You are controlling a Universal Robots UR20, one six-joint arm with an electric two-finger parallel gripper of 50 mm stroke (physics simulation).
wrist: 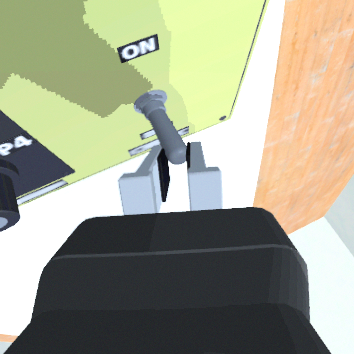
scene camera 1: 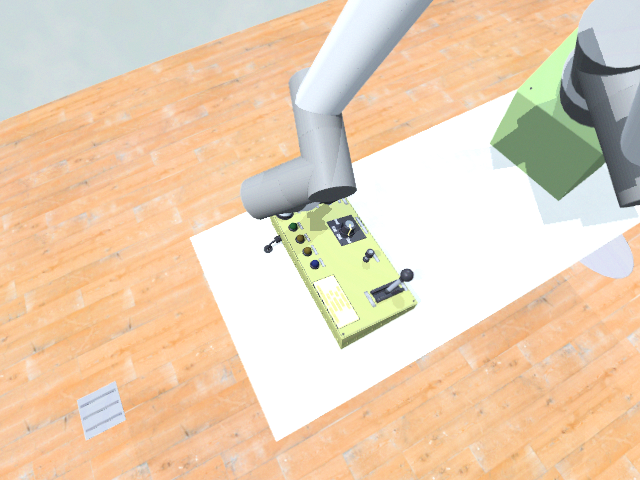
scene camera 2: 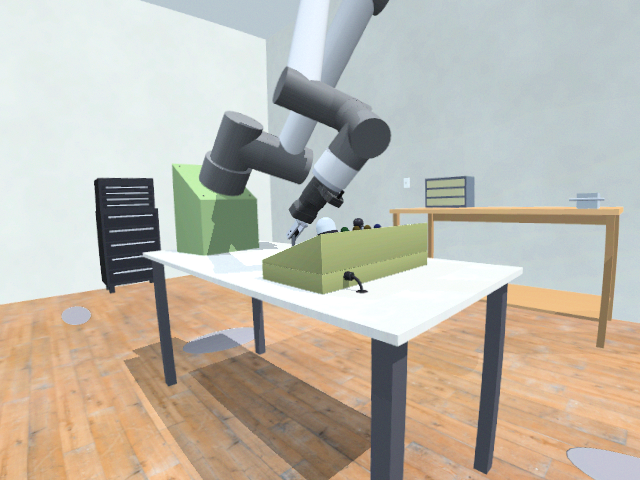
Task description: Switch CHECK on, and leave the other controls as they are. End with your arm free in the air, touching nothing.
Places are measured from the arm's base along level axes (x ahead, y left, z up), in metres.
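Pixels of known places: gripper, between the fingertips: [wrist: 177, 161] [scene camera 2: 290, 238]; arm's base, origin of its link: [scene camera 2: 221, 183].
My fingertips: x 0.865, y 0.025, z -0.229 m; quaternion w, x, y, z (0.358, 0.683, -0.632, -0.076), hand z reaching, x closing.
Ahead of a thing's pixels: the offset from my fingertips to its top centre. "spot": to the spot under its first point. Level surfaces: height alone.
A grey toggle lever {spot: 0.004 m down, 0.020 m ahead, 0.006 m left} [wrist: 167, 132] stands at the corner of the yellow-green console [scene camera 1: 338, 258] [scene camera 2: 372, 253] [wrist: 210, 50]. It leans away from the ON label {spot: 0.023 m down, 0.058 m ahead, 0.016 m left} [wrist: 138, 48] towards my gripper. Two small plates behind the lever are partly covered, and their text is not readable, so CHECK cannot be read. My gripper [scene camera 2: 294, 238] [wrist: 177, 161] is shut on the tip of this lever, one finger on each side. The arm hides the gripper and this lever in the first scene view.
The console also bears a rotary selector {0.000 m up, 0.021 m back, 0.119 m left} [scene camera 1: 347, 229], a small toggle {0.008 m up, 0.051 m back, 0.235 m left} [scene camera 1: 368, 253], a ball-topped lever {0.043 m up, 0.136 m back, 0.337 m left} [scene camera 1: 406, 274], coloured buttons and a white dome {spot: 0.043 m up, 0.184 m ahead, 0.022 m left} [scene camera 2: 325, 225]. A black hooked part {spot: 0.114 m down, 0.252 m ahead, 0.085 m left} [scene camera 1: 267, 248] [scene camera 2: 356, 281] projects from its side. A green block [scene camera 1: 550, 149] [scene camera 2: 230, 222] stands on the white table {0.122 m down} [scene camera 1: 258, 335].
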